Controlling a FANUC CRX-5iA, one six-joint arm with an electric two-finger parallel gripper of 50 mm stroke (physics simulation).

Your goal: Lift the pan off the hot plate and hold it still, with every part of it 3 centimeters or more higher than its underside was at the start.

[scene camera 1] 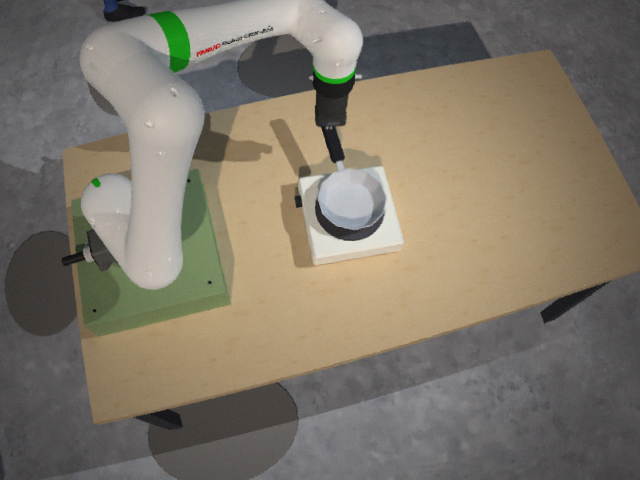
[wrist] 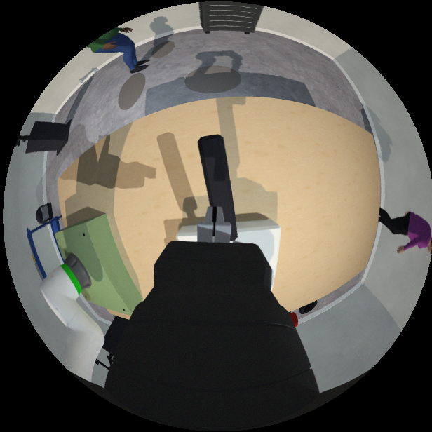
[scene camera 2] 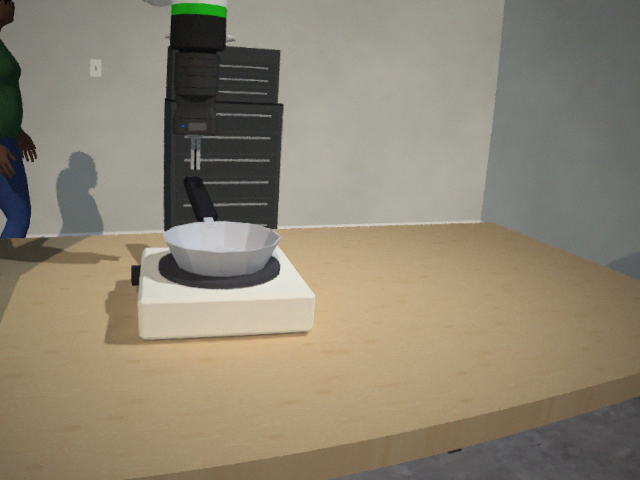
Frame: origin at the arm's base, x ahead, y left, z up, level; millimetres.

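Where they show: gripper, fingertip midpoint: [scene camera 1: 328, 125] [scene camera 2: 195, 169].
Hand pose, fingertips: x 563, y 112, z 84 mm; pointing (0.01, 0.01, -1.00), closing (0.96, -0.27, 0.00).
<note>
After its pixels a point has its place.
The pan [scene camera 1: 345, 198] {x 557, y -48, z -28 mm} [scene camera 2: 222, 253] {x 543, y -157, z 9 mm}, a light grey faceted bowl, sits upright on the black disc of the hot plate [scene camera 1: 356, 253] {x 536, y -193, z -58 mm} [scene camera 2: 224, 316] {x 536, y -194, z -67 mm} [wrist: 271, 240], a low white block with a black side knob. The pan's black handle [scene camera 1: 333, 144] {x 570, y 88, z 28 mm} [scene camera 2: 200, 198] {x 571, y 103, z 32 mm} [wrist: 215, 167] slants up and away from the bowl toward the arm. My gripper [scene camera 2: 195, 168] {x 563, y 113, z 84 mm} [wrist: 214, 215] is shut and empty, its fingertips together. It points down a little above the handle's raised end in the scene camera 2 view. In the scene camera 1 view the fingertips are hard to make out. The bowl is mostly hidden in the wrist view.
The wooden table [scene camera 1: 465, 206] {x 895, y -144, z -105 mm} [scene camera 2: 413, 335] {x 801, y -257, z -105 mm} [wrist: 310, 165] carries the hot plate. The arm's green base block [scene camera 1: 206, 253] {x 170, y -94, z -1 mm} [wrist: 107, 250] stands at the left. Behind the table are a dark drawer cabinet [scene camera 2: 248, 170] and a person in green [scene camera 2: 10, 93] [wrist: 117, 47].
</note>
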